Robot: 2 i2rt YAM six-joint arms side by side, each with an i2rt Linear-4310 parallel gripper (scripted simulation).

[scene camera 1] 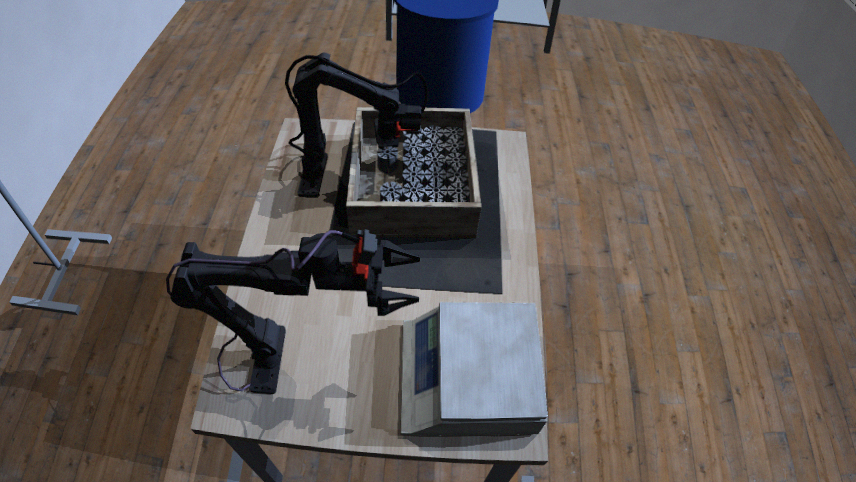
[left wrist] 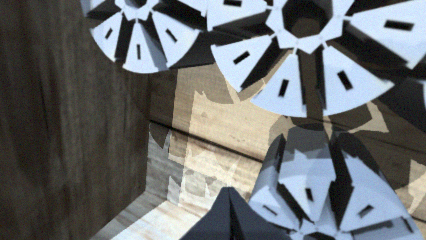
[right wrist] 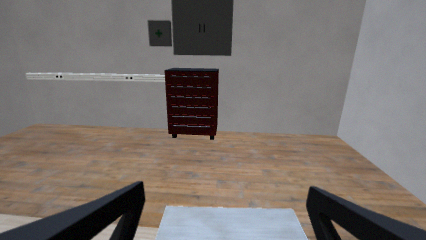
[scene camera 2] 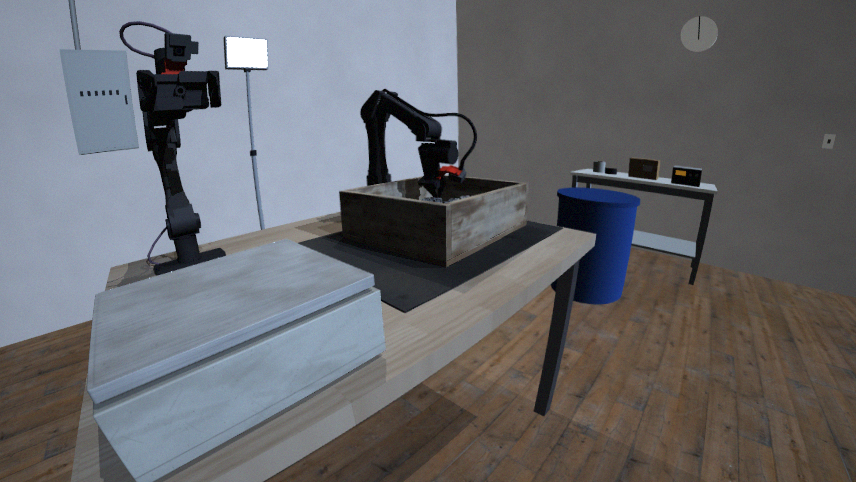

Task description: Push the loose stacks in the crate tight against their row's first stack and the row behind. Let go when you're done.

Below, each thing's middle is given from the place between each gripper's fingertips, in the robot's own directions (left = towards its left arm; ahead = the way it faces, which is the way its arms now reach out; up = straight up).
I see my left gripper 100 mm short of the wooden crate (scene camera 2: 443, 234), 100 mm to the left of it and 30 mm above it. Also, from my left hand: scale (scene camera 2: 158, 406): 320 mm ahead, 770 mm to the right.
The scale lies 17 cm ahead of my right hand (scene camera 2: 187, 81), 2 cm to the right of it and 33 cm below it. The rest, counted from my right hand: wooden crate 5 cm behind, 65 cm to the left, 36 cm below.
